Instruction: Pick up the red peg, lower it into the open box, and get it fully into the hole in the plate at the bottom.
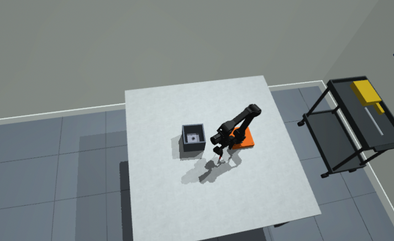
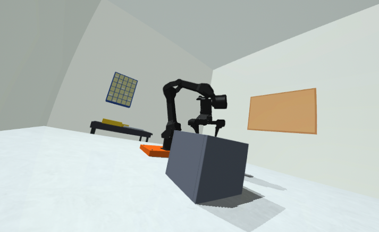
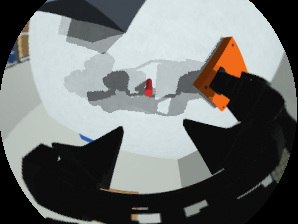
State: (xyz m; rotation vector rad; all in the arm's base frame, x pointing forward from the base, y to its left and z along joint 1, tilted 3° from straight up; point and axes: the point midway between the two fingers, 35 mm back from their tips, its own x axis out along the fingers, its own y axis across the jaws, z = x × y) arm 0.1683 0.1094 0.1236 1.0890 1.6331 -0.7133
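Right now the red peg is 2 cm ahead of my gripper tip, 2 cm to the right of it and 9 cm below it. The rest, counted from my gripper tip: grey plate 18 cm ahead, 21 cm to the right, 9 cm below.
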